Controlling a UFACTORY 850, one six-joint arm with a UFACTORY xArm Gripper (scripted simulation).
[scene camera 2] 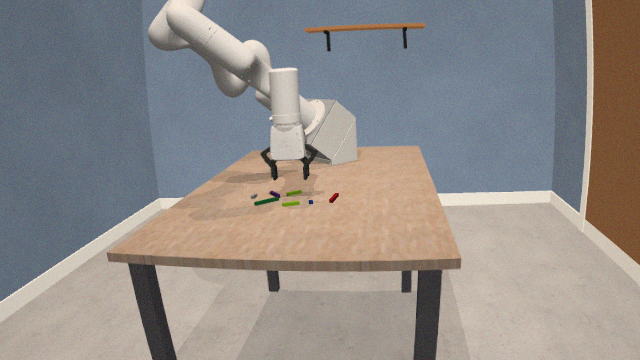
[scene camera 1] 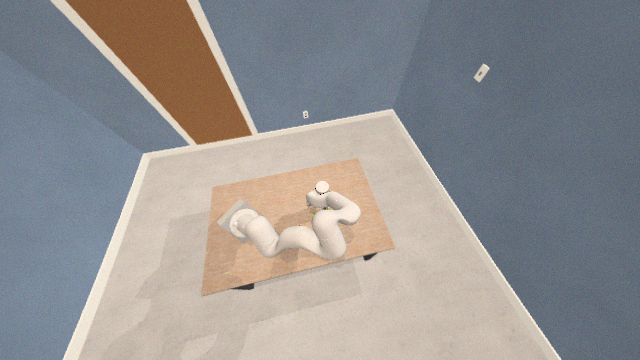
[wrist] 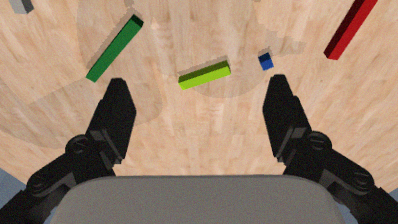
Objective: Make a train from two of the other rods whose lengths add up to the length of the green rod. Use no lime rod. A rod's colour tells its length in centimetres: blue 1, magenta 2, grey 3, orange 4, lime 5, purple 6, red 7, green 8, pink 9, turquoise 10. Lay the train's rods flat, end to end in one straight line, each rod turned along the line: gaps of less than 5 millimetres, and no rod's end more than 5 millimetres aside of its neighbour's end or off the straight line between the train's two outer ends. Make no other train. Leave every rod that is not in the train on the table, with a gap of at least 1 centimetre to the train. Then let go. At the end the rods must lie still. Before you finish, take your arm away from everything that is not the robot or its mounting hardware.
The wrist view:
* my gripper: 198,93
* lime rod: 221,69
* green rod: 134,24
